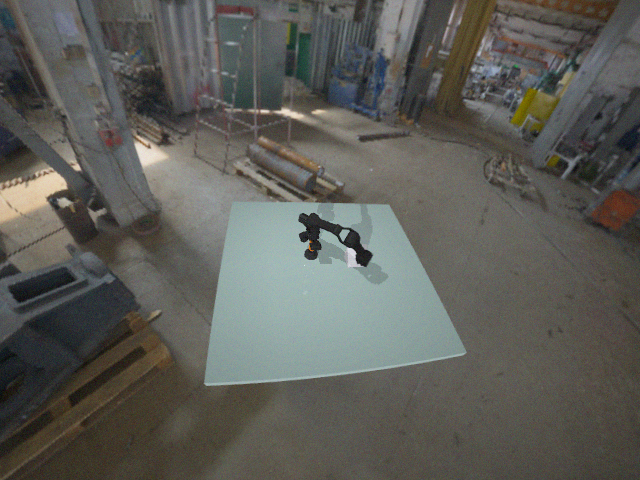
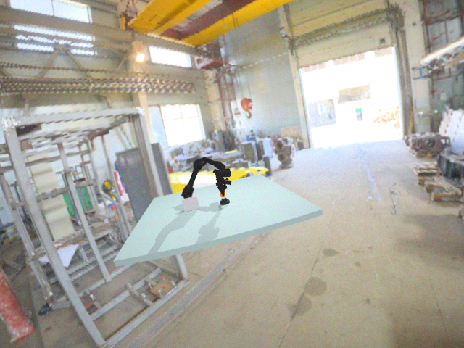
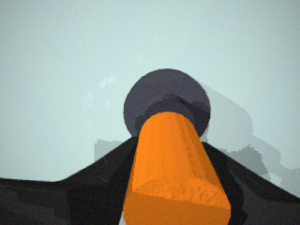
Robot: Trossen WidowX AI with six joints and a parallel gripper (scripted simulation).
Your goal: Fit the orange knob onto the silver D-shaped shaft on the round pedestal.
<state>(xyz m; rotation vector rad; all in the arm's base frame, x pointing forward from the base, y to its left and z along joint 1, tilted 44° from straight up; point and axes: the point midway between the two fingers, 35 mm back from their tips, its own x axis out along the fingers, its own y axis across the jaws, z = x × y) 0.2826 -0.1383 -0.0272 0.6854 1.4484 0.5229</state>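
The orange knob is 30 mm above my gripper tip. Also, from my gripper tip: dark round pedestal 40 mm below.
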